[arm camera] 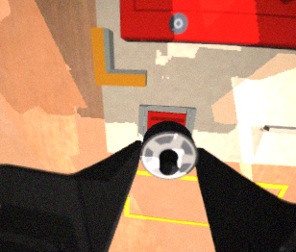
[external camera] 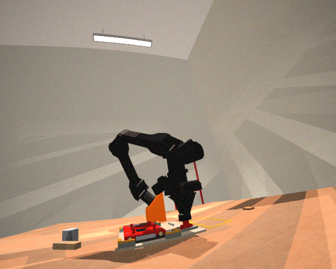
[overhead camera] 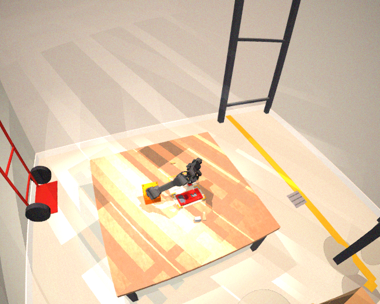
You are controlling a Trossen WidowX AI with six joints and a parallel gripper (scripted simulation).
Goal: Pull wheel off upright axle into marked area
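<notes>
The wheel lies right at my gripper tip. The rest, counted from my gripper tip: wooden chip (290 mm to the left, 80 mm behind, 40 mm below); upright axle (right at my gripper tip).
</notes>
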